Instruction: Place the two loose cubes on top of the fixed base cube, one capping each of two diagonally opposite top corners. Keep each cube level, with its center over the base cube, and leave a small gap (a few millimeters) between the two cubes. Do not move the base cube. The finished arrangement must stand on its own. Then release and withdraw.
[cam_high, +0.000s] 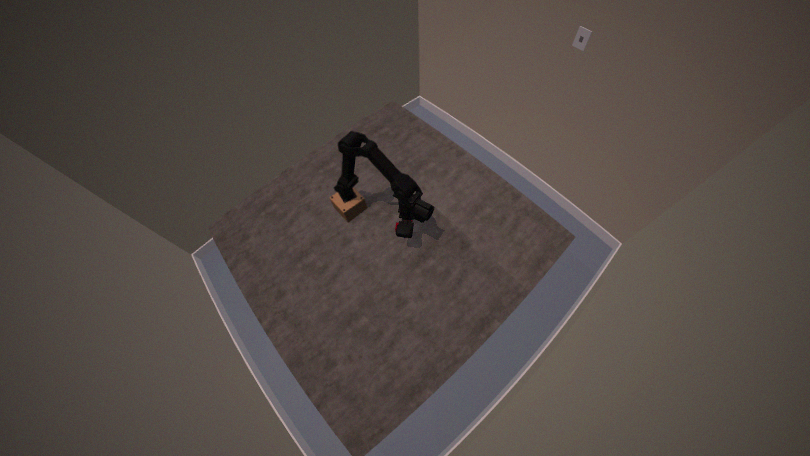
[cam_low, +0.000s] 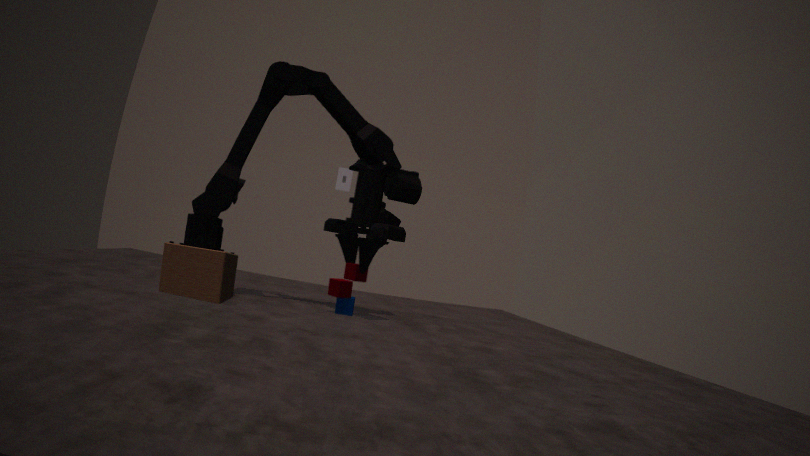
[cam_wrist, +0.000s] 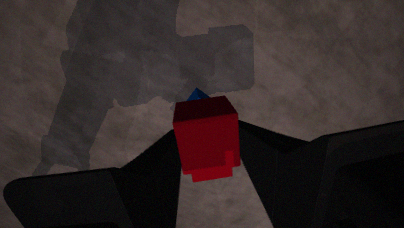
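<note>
Right now the blue cube is 70 mm below my gripper tip, 10 mm to the right of it and 10 mm behind it.
</note>
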